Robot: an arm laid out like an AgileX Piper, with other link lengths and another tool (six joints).
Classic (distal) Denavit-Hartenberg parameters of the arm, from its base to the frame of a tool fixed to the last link. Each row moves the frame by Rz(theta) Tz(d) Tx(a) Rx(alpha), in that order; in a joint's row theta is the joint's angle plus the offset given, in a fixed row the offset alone. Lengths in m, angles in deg.
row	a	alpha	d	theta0
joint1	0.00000	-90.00	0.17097	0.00
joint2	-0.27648	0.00	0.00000	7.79
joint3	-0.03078	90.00	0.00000	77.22
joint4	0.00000	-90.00	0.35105	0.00
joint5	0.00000	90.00	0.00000	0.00
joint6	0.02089	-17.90	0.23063	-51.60
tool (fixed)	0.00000	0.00	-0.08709	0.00
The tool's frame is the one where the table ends.
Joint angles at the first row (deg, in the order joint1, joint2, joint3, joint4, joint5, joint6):
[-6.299 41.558 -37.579 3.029 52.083 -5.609]
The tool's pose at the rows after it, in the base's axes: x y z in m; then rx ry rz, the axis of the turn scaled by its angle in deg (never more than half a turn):
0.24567, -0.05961, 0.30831, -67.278, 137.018, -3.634
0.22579, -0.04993, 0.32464, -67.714, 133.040, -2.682
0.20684, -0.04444, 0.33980, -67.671, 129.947, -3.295
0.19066, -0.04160, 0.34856, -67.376, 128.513, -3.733
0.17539, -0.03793, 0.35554, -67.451, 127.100, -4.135
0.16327, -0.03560, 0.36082, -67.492, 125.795, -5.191
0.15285, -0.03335, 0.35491, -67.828, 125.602, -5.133
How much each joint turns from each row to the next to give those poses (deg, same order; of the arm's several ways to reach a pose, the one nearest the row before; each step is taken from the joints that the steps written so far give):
[-1.582 -5.528 2.673 0.314 2.257 -0.125]
[-0.130 -6.147 0.376 3.219 3.272 -1.652]
[-0.388 -5.340 -0.001 1.644 2.780 -0.822]
[-0.583 -3.973 0.001 0.816 2.662 -0.262]
[-0.224 -3.686 -0.001 0.606 2.498 -0.126]
[-0.005 -3.078 0.113 0.022 1.549 -0.004]
[-0.001 -3.258 1.583 0.096 1.666 -0.001]

